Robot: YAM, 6 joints.
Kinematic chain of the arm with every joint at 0, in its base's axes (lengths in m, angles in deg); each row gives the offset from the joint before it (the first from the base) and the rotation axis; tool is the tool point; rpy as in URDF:
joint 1: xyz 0 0 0.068 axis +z
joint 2: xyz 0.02 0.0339 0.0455 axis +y
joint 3: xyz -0.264 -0.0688 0 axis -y
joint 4: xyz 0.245 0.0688 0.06 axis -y
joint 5: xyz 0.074 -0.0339 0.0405 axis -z
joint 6: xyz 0.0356 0 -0.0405 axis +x
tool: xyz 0 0 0 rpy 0 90 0
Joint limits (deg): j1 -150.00..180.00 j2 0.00..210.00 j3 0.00..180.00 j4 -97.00..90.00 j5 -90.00..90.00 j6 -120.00..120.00
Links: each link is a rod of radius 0.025 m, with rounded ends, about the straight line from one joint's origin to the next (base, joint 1, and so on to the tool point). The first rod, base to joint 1, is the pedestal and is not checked.
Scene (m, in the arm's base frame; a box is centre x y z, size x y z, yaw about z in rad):
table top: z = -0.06
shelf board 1: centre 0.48 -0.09 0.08 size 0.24 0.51 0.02 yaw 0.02
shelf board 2: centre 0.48 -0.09 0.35 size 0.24 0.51 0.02 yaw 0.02
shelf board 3: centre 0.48 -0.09 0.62 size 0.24 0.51 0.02 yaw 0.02
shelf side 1: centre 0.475 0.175 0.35 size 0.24 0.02 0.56 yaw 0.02
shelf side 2: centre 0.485 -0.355 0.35 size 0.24 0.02 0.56 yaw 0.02
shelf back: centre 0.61 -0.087 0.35 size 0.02 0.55 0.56 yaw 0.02
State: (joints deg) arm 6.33 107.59 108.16 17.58 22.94 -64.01
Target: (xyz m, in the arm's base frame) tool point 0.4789 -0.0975 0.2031
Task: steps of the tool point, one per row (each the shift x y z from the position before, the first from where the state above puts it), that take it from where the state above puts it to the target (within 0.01 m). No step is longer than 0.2 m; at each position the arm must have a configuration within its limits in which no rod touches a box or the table.
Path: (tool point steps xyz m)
1: -0.0671 0.0023 0.0166
2: -0.0683 -0.0015 -0.0001
3: -0.0653 -0.0047 -0.0165
4: 0.0384 -0.0673 -0.1320
5: -0.0365 -0.0663 -0.1258
6: 0.0802 -0.0072 0.0161
7: 0.0795 0.0014 -0.0002
8: 0.0735 0.0105 -0.0159

